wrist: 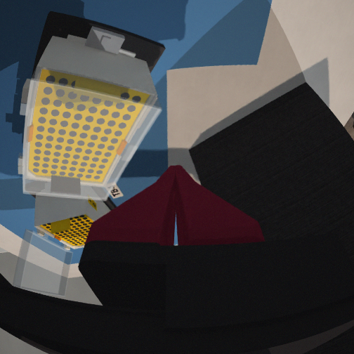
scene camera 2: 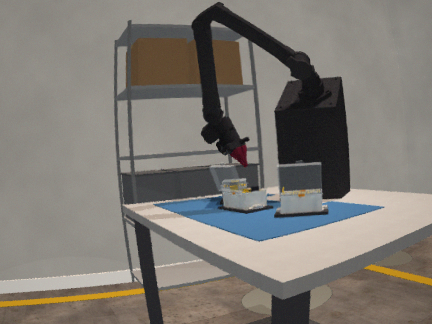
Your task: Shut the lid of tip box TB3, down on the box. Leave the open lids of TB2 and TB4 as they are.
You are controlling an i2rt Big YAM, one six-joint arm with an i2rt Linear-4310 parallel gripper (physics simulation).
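Where they show: gripper, between the fingertips: (scene camera 2: pixel 246 166); arm's base, origin of its link: (scene camera 2: pixel 315 94).
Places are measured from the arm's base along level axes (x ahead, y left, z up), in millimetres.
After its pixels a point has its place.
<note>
The near box (wrist: pixel 100 65), a pale box with a yellow rack, fits TB3, but its number is unreadable. Its clear lid (wrist: pixel 134 154) appears to lie over the rack; whether it is fully seated I cannot tell. A farther box (wrist: pixel 75 232) has its clear lid (wrist: pixel 42 262) open. In the scene view, a right box (scene camera 2: pixel 301 205) @(x 239, y 295, z -347 mm) has its lid (scene camera 2: pixel 300 176) @(x 255, y 327, z -264 mm) upright. A left box (scene camera 2: pixel 245 200) @(x 346, y 124, z -338 mm) stands in front of a partly hidden box (scene camera 2: pixel 234 185), and a clear lid (scene camera 2: pixel 224 175) @(x 397, y 93, z -260 mm) leans back behind them. My gripper (scene camera 2: pixel 245 165) @(x 237, y -175, z -254 mm) (wrist: pixel 175 174) is shut and empty, above and behind the left boxes.
The blue mat (scene camera 2: pixel 260 227) @(x 388, y 360, z -375 mm) (wrist: pixel 220 50) lies on the pale table (scene camera 2: pixel 280 265) @(x 467, y 668, z -378 mm). The black robot pedestal (scene camera 2: pixel 310 135) @(x 63, y 45, z -153 mm) (wrist: pixel 280 165) stands behind the right box and beside the gripper in the wrist view. A shelf unit (scene camera 2: pixel 185 92) with brown cartons (scene camera 2: pixel 160 62) stands behind the table.
</note>
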